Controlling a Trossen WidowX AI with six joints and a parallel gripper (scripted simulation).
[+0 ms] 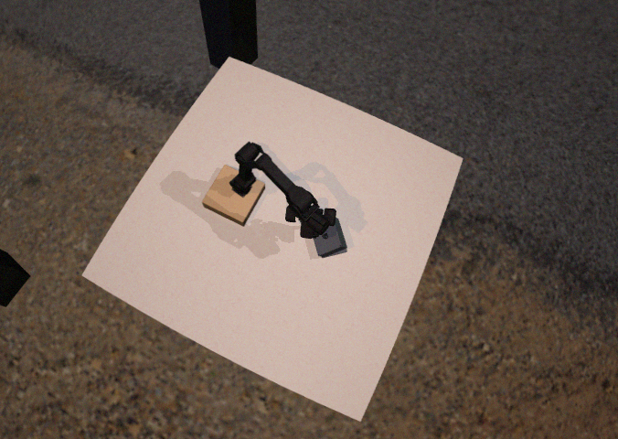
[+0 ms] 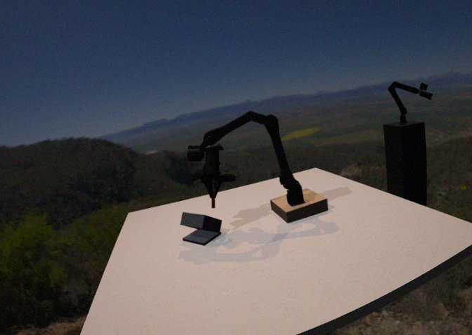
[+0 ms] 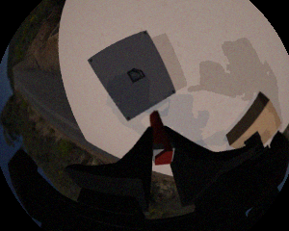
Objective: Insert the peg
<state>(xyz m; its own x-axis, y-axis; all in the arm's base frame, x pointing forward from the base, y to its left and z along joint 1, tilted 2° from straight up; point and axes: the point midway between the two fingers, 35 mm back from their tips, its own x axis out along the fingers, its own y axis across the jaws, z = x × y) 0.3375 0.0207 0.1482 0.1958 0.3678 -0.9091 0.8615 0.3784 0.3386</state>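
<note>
The sloped panel lies 100 mm below my gripper tip and 70 mm ahead of it. Also, from my gripper tip: red peg: 20 mm above, 10 mm to the right.
</note>
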